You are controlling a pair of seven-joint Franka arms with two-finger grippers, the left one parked.
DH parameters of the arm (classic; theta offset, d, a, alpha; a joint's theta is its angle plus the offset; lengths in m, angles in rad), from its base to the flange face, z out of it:
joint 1: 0 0.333 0 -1.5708
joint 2: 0 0 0 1.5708
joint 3: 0 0.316 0.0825 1.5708
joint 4: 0 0 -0.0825 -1.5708
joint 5: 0 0.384 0 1.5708
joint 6: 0 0 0.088 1.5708
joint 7: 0 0.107 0 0
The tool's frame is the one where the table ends.
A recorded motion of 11 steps. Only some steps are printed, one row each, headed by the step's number.
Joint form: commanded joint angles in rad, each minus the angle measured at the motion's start. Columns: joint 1, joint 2, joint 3, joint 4, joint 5, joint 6, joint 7.
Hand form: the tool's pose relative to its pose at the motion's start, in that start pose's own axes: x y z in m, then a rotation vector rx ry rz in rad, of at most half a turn. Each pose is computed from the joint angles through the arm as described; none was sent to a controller.
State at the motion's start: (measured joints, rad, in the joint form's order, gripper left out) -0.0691 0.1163 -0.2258 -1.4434 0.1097 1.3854 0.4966
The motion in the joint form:
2: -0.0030 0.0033 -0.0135 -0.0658 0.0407 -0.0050 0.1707
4: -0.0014 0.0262 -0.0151 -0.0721 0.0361 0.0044 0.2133
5: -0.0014 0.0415 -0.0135 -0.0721 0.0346 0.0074 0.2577
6: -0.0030 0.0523 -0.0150 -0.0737 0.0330 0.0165 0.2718
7: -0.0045 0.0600 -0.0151 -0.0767 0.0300 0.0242 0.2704
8: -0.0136 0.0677 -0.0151 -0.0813 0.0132 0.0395 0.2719
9: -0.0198 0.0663 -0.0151 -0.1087 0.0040 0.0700 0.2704
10: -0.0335 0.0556 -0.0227 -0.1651 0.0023 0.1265 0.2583
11: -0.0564 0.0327 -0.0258 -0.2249 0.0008 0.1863 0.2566
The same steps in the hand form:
2: 0.0057 0.0050 0.0306 -0.0035 -0.0832 0.1881
4: 0.0135 0.0017 0.0444 -0.0239 -0.0936 0.2356
5: 0.0176 -0.0013 0.0523 -0.0370 -0.1001 0.2808
6: 0.0224 -0.0016 0.0578 -0.0420 -0.1000 0.3000
7: 0.0259 -0.0018 0.0626 -0.0470 -0.0996 0.3020
8: 0.0329 0.0031 0.0671 -0.0582 -0.0868 0.3157
9: 0.0381 0.0075 0.0762 -0.0611 -0.0785 0.3241
10: 0.0464 0.0206 0.0908 -0.0498 -0.0709 0.3380
11: 0.0522 0.0381 0.1004 -0.0288 -0.0556 0.3657

